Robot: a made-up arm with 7 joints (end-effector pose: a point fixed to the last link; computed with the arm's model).
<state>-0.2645 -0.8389 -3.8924 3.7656 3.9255 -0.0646 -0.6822</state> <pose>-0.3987 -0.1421 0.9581 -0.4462 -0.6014 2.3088</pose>
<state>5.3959 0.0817 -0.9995 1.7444 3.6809 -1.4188 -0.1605</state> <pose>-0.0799 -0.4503 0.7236 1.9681 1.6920 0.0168</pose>
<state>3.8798 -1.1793 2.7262 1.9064 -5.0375 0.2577 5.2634</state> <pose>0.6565 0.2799 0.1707 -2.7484 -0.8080 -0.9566</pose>
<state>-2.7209 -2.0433 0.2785 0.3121 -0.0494 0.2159 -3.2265</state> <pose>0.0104 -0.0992 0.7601 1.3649 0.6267 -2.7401</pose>
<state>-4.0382 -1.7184 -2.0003 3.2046 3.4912 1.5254 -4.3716</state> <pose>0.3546 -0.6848 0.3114 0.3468 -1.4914 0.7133</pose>
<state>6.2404 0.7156 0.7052 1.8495 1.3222 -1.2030 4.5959</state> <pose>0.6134 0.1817 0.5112 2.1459 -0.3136 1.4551</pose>
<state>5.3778 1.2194 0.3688 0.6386 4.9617 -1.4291 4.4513</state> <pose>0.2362 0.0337 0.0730 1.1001 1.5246 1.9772</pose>
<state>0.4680 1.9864 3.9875 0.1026 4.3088 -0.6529 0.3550</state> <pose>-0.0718 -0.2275 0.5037 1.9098 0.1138 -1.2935</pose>
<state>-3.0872 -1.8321 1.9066 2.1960 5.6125 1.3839 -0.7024</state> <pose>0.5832 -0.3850 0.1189 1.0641 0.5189 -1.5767</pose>
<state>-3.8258 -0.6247 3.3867 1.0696 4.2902 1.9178 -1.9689</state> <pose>0.4353 -0.2858 0.1922 -0.3315 -1.6880 2.4685</pose>
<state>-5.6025 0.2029 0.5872 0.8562 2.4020 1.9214 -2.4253</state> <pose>0.1032 0.5081 0.3706 -0.3326 -0.6190 -0.6613</pose>
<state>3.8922 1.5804 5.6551 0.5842 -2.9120 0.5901 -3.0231</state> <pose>-0.0654 0.2739 0.0412 0.4721 -2.8043 -1.2905</pose>
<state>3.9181 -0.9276 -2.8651 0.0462 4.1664 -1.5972 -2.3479</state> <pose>-0.0924 0.0361 0.2168 0.7095 -0.8195 -1.7137</pose>
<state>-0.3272 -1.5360 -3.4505 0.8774 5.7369 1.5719 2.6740</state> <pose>0.0693 0.1598 -0.0460 1.1107 0.3726 2.5180</pose>
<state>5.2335 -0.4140 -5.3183 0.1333 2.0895 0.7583 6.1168</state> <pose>0.2653 -0.0930 0.1904 -1.4860 1.8569 -0.2142</pose>
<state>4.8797 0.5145 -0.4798 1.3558 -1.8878 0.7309 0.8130</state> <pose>-0.1778 -0.6138 0.3388 1.5776 -0.8474 -0.7807</pose>
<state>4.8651 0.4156 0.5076 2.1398 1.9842 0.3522 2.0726</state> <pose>0.2856 -0.5816 0.7913 0.8940 0.7819 0.3067</pose>
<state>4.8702 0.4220 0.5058 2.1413 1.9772 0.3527 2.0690</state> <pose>0.2879 -0.5830 0.7881 0.8939 0.7904 0.3031</pose>
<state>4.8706 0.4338 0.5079 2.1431 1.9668 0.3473 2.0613</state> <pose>0.2888 -0.5871 0.7818 0.9015 0.7998 0.2917</pose>
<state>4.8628 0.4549 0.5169 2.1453 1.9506 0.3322 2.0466</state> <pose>0.2871 -0.5958 0.7700 0.9220 0.8107 0.2675</pose>
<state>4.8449 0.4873 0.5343 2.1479 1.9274 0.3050 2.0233</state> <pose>0.2816 -0.6095 0.7514 0.9582 0.8237 0.2276</pose>
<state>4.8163 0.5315 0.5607 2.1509 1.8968 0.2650 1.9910</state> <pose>0.2715 -0.6280 0.7257 1.0105 0.8387 0.1718</pose>
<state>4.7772 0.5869 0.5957 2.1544 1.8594 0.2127 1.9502</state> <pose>0.2556 -0.6498 0.6933 1.0778 0.8553 0.1016</pose>
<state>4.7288 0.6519 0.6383 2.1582 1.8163 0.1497 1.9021</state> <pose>0.2336 -0.6731 0.6555 1.1577 0.8729 0.0206</pose>
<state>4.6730 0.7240 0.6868 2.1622 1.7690 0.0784 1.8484</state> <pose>0.2056 -0.6954 0.6138 1.2469 0.8909 -0.0671</pose>
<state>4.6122 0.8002 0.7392 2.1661 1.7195 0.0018 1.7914</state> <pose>0.1726 -0.7149 0.5705 1.3419 0.9083 -0.1562</pose>
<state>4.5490 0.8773 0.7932 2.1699 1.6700 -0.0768 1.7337</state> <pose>0.1363 -0.7301 0.5278 1.4392 0.9237 -0.2417</pose>
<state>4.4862 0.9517 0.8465 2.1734 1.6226 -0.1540 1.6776</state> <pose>0.0987 -0.7404 0.4877 1.5346 0.9363 -0.3196</pose>
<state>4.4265 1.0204 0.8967 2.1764 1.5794 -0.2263 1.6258</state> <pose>0.0621 -0.7460 0.4520 1.6248 0.9454 -0.3865</pose>
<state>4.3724 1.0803 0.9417 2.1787 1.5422 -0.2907 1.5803</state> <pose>0.0287 -0.7477 0.4220 1.7059 0.9505 -0.4407</pose>
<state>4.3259 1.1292 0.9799 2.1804 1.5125 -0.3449 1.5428</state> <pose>0.0000 -0.7469 0.3985 1.7749 0.9513 -0.4819</pose>
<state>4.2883 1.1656 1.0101 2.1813 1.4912 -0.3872 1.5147</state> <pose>-0.0230 -0.7449 0.3817 1.8297 0.9480 -0.5106</pose>
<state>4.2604 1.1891 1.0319 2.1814 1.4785 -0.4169 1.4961</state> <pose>-0.0398 -0.7426 0.3715 1.8687 0.9416 -0.5282</pose>
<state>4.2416 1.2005 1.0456 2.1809 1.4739 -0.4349 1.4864</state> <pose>-0.0508 -0.7408 0.3672 1.8930 0.9324 -0.5371</pose>
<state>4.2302 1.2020 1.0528 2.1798 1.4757 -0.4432 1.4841</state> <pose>-0.0571 -0.7396 0.3676 1.9049 0.9212 -0.5392</pose>
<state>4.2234 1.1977 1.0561 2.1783 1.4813 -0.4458 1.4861</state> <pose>-0.0605 -0.7389 0.3707 1.9093 0.9093 -0.5375</pose>
